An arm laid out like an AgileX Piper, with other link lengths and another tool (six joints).
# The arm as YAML. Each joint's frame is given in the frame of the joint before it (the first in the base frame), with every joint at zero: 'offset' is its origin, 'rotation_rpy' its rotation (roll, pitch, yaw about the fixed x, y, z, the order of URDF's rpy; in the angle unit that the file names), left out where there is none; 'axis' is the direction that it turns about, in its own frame. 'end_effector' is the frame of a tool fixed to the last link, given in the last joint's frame.
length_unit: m
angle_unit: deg
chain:
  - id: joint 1
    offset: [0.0, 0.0, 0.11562]
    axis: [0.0, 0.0, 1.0]
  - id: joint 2
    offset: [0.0, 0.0, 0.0]
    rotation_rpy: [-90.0, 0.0, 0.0]
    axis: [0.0, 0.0, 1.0]
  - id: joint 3
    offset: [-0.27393, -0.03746, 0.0]
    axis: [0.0, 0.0, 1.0]
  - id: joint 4
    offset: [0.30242, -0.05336, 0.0]
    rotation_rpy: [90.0, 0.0, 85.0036]
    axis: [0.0, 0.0, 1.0]
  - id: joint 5
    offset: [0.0, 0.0, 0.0]
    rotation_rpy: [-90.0, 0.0, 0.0]
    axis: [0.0, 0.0, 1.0]
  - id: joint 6
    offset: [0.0, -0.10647, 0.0]
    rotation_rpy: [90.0, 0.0, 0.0]
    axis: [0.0, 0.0, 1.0]
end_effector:
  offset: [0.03, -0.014, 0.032]
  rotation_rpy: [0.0, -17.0, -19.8]
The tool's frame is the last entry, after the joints.
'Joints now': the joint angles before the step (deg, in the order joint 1, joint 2, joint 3, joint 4, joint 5, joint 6). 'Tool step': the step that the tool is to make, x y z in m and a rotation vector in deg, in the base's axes. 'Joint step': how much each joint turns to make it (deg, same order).
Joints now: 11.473, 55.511, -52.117, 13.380, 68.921, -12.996
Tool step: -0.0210, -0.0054, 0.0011, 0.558, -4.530, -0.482
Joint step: 0.011, -7.296, 4.246, -0.428, -1.569, 0.128
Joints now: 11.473, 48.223, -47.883, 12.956, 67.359, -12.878
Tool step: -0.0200, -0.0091, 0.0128, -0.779, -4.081, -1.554
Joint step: -0.007, -6.353, 0.902, -2.419, 1.302, 1.759
